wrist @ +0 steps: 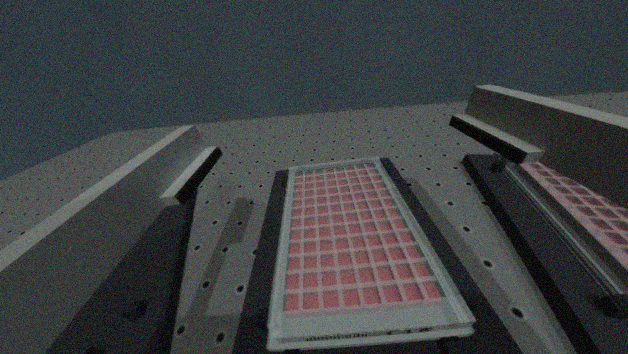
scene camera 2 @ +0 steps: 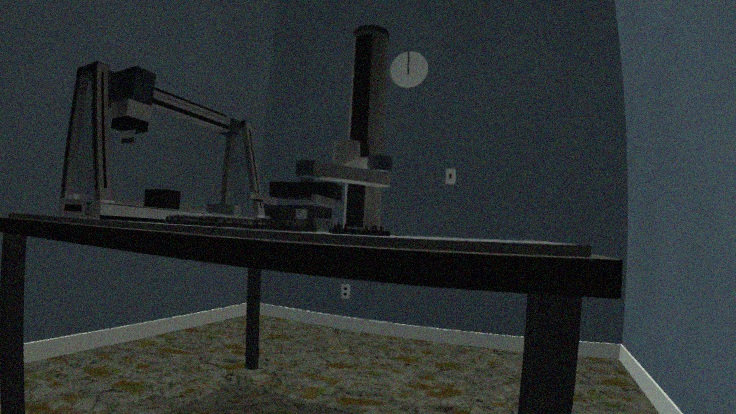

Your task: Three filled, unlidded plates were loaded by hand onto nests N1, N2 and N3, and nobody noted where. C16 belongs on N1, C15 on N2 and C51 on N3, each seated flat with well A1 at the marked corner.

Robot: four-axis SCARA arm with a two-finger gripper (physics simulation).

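Places are measured from the arm's base along level axes (x up, y back, z right), in metres.
Pixels of known places: gripper, fingertip midpoint: (wrist: 331,122) (scene camera 2: 280,197).
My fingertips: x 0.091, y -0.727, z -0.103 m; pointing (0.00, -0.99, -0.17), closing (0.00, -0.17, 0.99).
For each thing: its top centre in the pictures, then the offset to it from my fingertips. "*": a spot on its surface instead. Level surfaces: height alone.
- clear plate with red wells, top centre: (wrist: 343,211) (scene camera 2: 282,219) dx -0.052, dy +0.022, dz +0.006 m
- second red-welled plate, surface spot: (wrist: 585,205) * dx -0.052, dy +0.016, dz +0.144 m
- dark nest block, top centre: (wrist: 81,257) (scene camera 2: 357,225) dx -0.056, dy +0.065, dz -0.172 m
- hanging head, surface spot: (scene camera 2: 131,97) * dx +0.305, dy -0.051, dz +0.570 m
- dark box, surface spot: (scene camera 2: 162,198) * dx +0.008, dy +0.161, dz +0.632 m
- tabletop, surface height: dx -0.078 m
In the wrist view a clear plate with red wells (wrist: 357,240) lies between and below the spread fingers, over a dark nest (wrist: 262,260). Its front label is too dim to read. A second red-welled plate (wrist: 585,205) shows partly at the right, on another dark nest (wrist: 505,220) and partly behind the right finger. At the left a dark nest block (wrist: 145,280) shows beside the left finger, with no plate visible on its exposed part. My gripper (wrist: 331,122) is open and empty. In the scene view the gripper's fingers are too dark to make out. Nest marks and A1 corners cannot be read.
The SCARA column (scene camera 2: 378,92) stands on the table (scene camera 2: 463,242), its arm (scene camera 2: 349,172) reaching left. A gantry frame (scene camera 2: 92,133) with a hanging head (scene camera 2: 131,97) stands at the left, and a dark box (scene camera 2: 162,198) sits beneath. The tabletop (wrist: 320,132) has a grid of holes.
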